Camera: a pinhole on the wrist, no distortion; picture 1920 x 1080 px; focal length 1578.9 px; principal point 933.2 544.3 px. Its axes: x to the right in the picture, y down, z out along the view. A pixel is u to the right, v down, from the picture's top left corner.
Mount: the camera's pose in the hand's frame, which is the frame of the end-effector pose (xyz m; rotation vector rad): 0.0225 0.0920 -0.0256 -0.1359 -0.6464 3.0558
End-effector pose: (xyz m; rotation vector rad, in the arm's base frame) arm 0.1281 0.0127 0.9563 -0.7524 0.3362 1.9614
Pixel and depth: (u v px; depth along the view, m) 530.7 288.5 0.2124
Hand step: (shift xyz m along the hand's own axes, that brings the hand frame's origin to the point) 0.0576 0.0360 0.1862
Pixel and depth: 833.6 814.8 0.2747
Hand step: 0.0157 -0.0624 0.2069
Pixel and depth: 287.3 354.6 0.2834
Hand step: 0.1129 0.0050 0.2558
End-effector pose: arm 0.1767 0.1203 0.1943 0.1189 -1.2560 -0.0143
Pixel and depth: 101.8 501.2 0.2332
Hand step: 0.1242 -0.0003 0.1994
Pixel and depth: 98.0 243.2 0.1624
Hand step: 0.0937 0.0520 0.1419
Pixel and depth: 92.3 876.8 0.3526
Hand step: 0.1787 -0.1243 0.2808
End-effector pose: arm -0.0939 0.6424 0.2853 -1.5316 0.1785 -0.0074
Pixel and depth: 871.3 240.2 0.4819
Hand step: -0.0014 -0.0182 0.4524
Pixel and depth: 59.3 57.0 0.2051
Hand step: 0.1173 0.0634 0.1961
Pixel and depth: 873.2 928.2 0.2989
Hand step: 0.0077 -0.0954 0.2181
